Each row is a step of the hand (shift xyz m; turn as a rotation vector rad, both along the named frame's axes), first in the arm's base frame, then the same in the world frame.
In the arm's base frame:
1: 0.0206 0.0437 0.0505 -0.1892 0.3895 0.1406
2: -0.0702 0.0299 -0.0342 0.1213 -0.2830 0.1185
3: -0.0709 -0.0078 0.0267 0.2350 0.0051 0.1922
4: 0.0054 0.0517 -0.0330 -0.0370 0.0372 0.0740
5: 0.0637 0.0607 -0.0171 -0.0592 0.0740 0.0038
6: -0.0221 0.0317 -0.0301 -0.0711 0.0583 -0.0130
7: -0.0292 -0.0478 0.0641 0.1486 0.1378 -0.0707
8: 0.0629 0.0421 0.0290 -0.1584 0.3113 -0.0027
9: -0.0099 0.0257 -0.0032 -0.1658 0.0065 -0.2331
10: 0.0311 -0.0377 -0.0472 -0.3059 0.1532 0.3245
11: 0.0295 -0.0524 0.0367 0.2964 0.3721 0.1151
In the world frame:
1: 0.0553 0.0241 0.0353 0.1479 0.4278 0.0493
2: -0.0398 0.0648 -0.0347 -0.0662 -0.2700 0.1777
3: -0.0500 0.0464 0.0338 0.2199 -0.1310 0.1634
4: 0.0294 0.0290 -0.0457 0.0149 0.0620 0.0645
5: 0.0813 -0.0023 -0.0378 0.0057 0.0941 -0.0107
6: -0.0028 0.0338 -0.0354 -0.0171 0.0887 -0.0217
7: -0.0366 -0.0057 0.0766 0.1797 -0.0122 -0.1167
8: 0.0797 -0.0088 0.0115 0.0853 0.3313 -0.0706
9: 0.0086 0.0248 -0.0090 -0.1720 0.0865 -0.2117
10: -0.0131 -0.0547 -0.0382 -0.0451 0.3627 0.2979
11: -0.0036 -0.0528 0.0465 0.4827 0.0801 -0.0121

